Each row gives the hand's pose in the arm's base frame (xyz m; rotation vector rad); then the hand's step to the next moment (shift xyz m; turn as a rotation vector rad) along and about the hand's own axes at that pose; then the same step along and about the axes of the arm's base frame.
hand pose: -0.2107 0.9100 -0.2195 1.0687 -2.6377 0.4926
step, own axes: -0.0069 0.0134 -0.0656 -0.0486 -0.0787 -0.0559
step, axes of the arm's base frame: 0.0022 0.0395 0.0545 0.0955 -0.0004 0.0506
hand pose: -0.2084 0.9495 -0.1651 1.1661 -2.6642 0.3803
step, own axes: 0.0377 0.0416 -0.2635 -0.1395 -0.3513 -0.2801
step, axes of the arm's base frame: -0.0332 0.0844 0.2537 0.3774 -0.0455 0.2772
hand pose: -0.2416 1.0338 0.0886 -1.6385 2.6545 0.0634
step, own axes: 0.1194 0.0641 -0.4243 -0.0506 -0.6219 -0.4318
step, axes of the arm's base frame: -0.1095 -0.0974 0.4206 0.5799 -0.2530 0.4189
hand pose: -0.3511 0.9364 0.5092 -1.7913 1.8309 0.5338
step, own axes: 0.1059 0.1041 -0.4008 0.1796 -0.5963 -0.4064
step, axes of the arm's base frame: -0.1389 -0.3231 0.2429 0.5588 -0.4185 0.2562
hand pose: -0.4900 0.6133 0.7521 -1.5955 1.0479 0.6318
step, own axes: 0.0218 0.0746 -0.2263 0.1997 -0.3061 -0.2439
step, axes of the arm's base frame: -0.0812 -0.2248 0.0103 0.3335 -0.2812 0.0527
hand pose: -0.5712 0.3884 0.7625 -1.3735 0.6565 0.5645
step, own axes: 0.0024 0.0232 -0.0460 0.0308 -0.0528 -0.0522
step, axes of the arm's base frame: -0.0191 -0.0429 -0.0213 0.0540 -0.0585 0.0109
